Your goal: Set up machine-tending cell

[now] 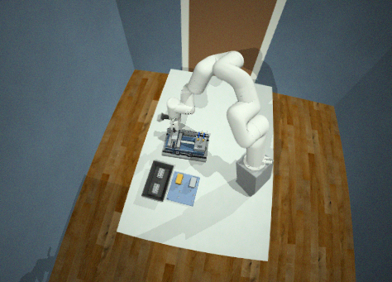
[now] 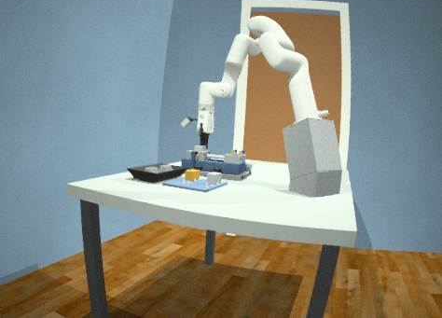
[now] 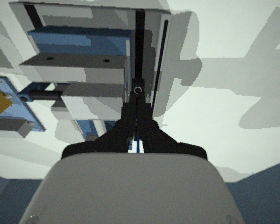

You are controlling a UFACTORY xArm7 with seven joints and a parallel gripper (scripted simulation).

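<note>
My gripper is now 20 mm short of the fixed jaw, 70 mm to the right of it and 40 mm above it. Round my hand: vise (80 mm behind, 50 mm to the left, 80 mm below); hosed end block (180 mm behind, 40 mm to the left, 40 mm below); grey rail (70 mm behind, 40 mm to the right, 90 mm below).
</note>
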